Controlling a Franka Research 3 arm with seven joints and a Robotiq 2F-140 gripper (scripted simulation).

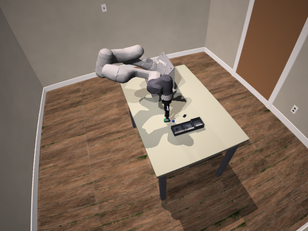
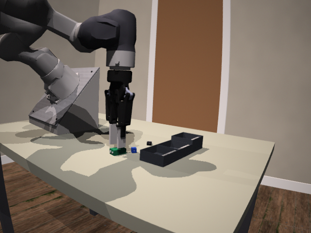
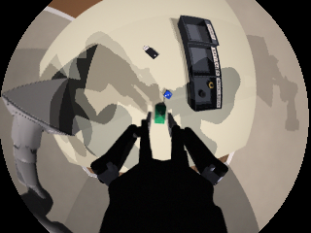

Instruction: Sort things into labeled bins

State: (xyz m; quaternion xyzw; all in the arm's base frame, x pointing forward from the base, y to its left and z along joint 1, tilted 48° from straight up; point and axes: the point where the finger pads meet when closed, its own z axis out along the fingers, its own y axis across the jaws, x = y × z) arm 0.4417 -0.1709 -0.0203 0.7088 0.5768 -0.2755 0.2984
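Right now the green block is 50 mm below my hand and 10 mm to the right of it. From my hand the other things lie so: tan ring 150 mm ahead, 70 mm to the left, 50 mm below; small blue cube 50 mm to the left, 50 mm below, 30 mm ahead; small black piece 170 mm to the left, 60 mm below.
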